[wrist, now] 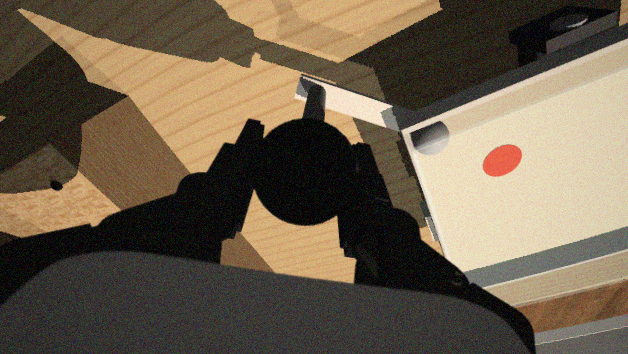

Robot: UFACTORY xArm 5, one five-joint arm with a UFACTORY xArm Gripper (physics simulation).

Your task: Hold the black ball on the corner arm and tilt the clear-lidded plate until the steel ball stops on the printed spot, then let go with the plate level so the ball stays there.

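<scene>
My gripper [303, 158] is shut on the black ball [305, 172], with one finger on each side of it. The ball sits on a short dark post [315, 102] at the end of the pale corner arm [350, 104]. The arm runs to the near left corner of the clear-lidded plate [560, 200], at the right of the view; part of the plate is outside the view. The steel ball [431, 138] lies inside the plate at that corner, partly dark and partly bright. The red printed spot [502, 160] is to the right of the ball, a gap apart from it.
A black bracket [582, 31] with a round metal top stands behind the plate's far edge. A wooden block [131, 150] stands at the left, beside the left finger. Dark shadows fall across the wooden table top [170, 100]. A grey surface [590, 337] shows at the lower right.
</scene>
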